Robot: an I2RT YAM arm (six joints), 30 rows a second.
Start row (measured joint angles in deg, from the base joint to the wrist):
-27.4 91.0 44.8 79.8 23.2 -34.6
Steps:
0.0 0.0 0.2 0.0 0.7 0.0
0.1 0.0 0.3 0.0 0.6 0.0
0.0 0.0 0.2 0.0 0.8 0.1
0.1 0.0 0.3 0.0 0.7 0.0
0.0 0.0 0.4 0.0 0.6 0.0
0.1 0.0 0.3 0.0 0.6 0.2
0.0 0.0 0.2 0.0 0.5 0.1
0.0 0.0 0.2 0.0 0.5 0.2
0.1 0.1 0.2 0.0 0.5 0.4
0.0 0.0 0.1 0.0 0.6 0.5
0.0 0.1 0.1 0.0 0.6 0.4
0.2 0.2 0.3 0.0 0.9 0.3
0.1 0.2 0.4 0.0 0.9 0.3
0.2 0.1 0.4 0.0 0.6 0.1
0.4 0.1 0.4 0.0 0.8 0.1
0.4 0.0 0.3 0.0 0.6 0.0
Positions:
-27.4 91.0 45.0 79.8 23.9 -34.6
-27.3 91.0 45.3 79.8 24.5 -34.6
-27.3 91.0 45.5 79.8 25.3 -34.5
-27.2 91.0 45.8 79.8 26.0 -34.5
-27.2 91.0 46.2 79.8 26.6 -34.5
-27.1 91.0 46.5 79.8 27.2 -34.3
-27.1 91.0 46.7 79.8 27.7 -34.2
-27.1 91.0 46.9 79.8 28.2 -34.0
-27.0 91.1 47.1 79.8 28.7 -33.6
-27.0 91.1 47.2 79.8 29.3 -33.1
-27.0 91.2 47.3 79.8 29.9 -32.7
-26.8 91.4 47.6 79.8 30.8 -32.4
-26.7 91.6 48.0 79.8 31.7 -32.1
-26.5 91.7 48.4 79.8 32.3 -32.0
-26.1 91.8 48.8 79.8 33.1 -31.9
-25.7 91.8 49.1 79.8 33.7 -31.9

